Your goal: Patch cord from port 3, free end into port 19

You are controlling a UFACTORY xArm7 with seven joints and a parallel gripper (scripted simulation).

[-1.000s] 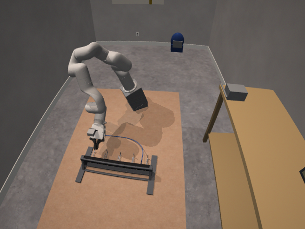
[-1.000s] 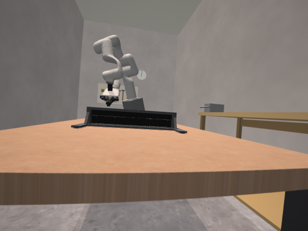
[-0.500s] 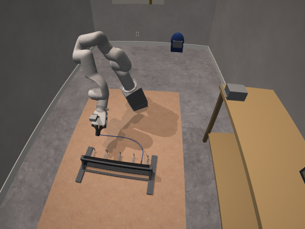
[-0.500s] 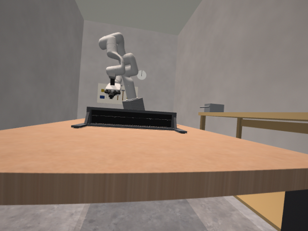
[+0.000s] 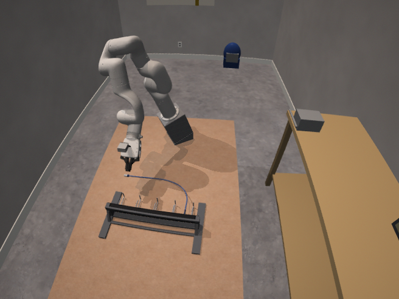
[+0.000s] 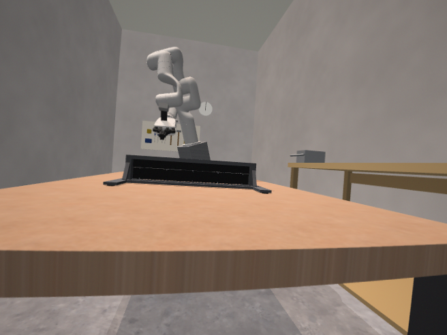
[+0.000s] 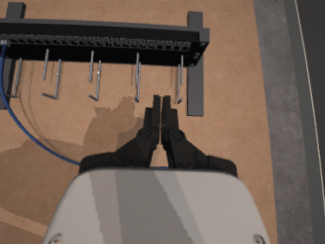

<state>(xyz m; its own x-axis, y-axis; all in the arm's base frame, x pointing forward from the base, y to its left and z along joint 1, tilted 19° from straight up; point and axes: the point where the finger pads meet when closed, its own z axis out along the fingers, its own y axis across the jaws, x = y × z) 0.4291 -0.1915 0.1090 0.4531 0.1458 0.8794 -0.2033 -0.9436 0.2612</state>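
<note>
My hand is 20 cm above the cord end, 11 cm past it and 7 cm to the left of it.
</note>
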